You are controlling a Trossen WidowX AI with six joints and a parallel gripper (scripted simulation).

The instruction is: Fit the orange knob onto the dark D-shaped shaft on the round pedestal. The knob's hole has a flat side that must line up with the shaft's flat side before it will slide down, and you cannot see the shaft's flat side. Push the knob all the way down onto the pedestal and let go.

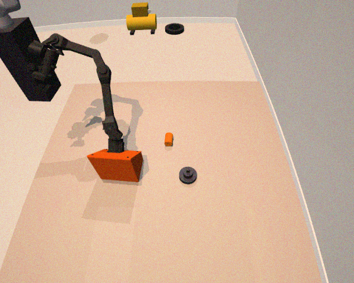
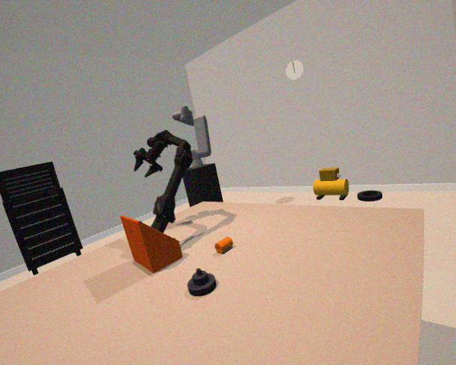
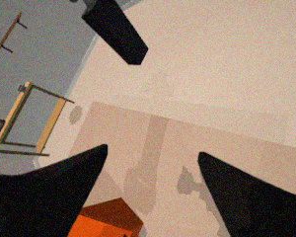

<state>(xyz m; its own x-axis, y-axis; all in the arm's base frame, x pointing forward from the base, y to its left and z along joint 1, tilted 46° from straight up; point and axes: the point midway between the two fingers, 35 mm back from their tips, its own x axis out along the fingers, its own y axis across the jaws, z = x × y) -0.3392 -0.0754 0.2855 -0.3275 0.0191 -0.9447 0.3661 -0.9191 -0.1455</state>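
My gripper tip is now 58 cm short of the orange knob, 30 cm above it and 2 cm to the right of it. From my gripper tip the other things lie so: dark round pedestal: 70 cm ahead, 29 cm below, 17 cm to the right.
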